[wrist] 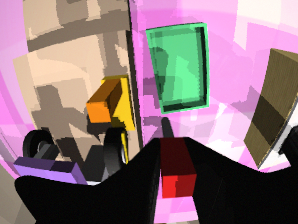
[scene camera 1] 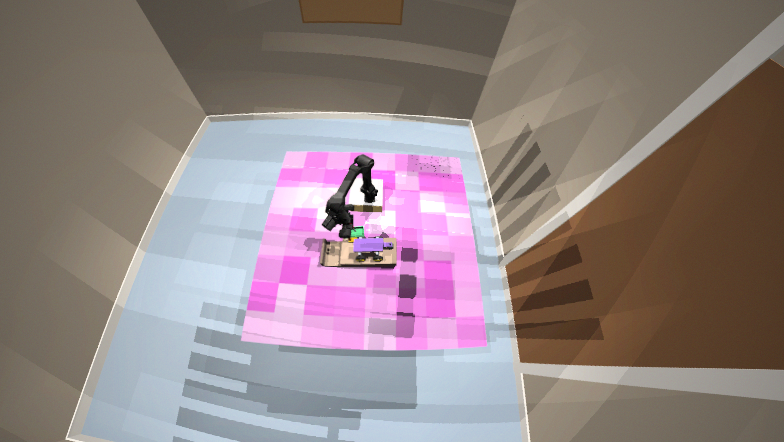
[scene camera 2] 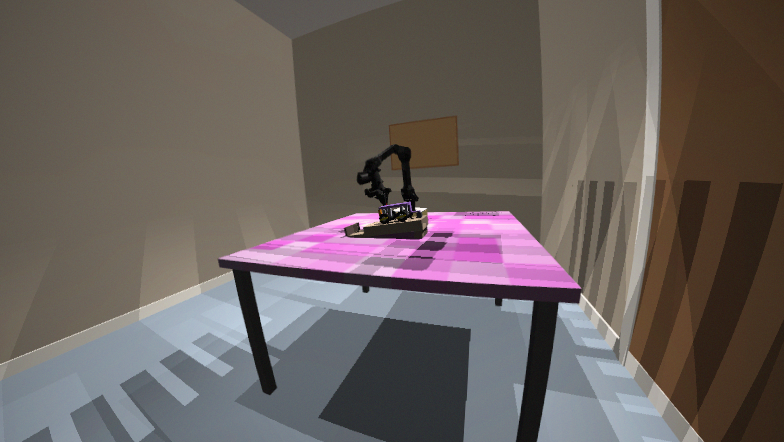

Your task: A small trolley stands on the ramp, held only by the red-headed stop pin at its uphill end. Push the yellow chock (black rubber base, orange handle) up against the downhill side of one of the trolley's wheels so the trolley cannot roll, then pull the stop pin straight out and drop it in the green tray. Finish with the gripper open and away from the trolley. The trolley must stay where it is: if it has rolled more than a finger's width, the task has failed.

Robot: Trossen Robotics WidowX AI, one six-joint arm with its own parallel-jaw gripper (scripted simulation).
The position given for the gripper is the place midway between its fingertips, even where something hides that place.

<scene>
The gripper (wrist: 170, 144) holds a red-headed stop pin (wrist: 178, 175). Also in view: a yellow chock (wrist: 112, 102), a green tray (wrist: 178, 55) and a ramp (wrist: 56, 81).
</scene>
